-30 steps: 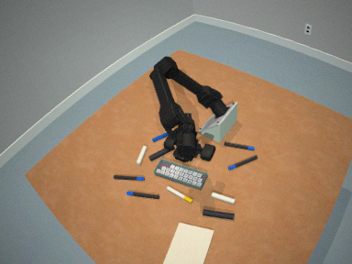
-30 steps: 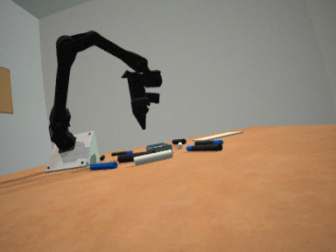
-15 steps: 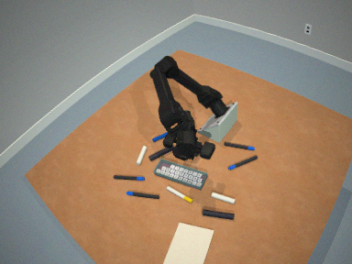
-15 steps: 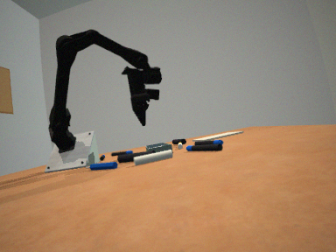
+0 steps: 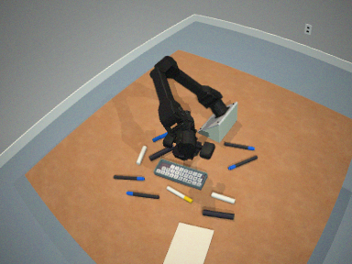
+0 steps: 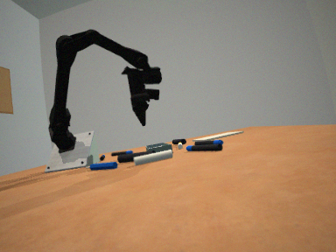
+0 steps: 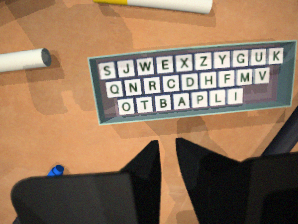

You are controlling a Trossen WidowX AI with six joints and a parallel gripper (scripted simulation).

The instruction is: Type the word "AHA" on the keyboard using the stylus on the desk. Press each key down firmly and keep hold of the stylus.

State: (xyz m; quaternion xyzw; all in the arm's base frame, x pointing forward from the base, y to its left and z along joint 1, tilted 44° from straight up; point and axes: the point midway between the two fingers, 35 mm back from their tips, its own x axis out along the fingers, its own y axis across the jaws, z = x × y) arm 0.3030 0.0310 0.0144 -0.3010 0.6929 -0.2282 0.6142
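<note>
The stylus lies 130 mm behind my gripper tip, 210 mm to the right of it and 90 mm below it. From my gripper tip the other things lie so: cream sheet: 300 mm ahead, 170 mm to the left, 100 mm below.
</note>
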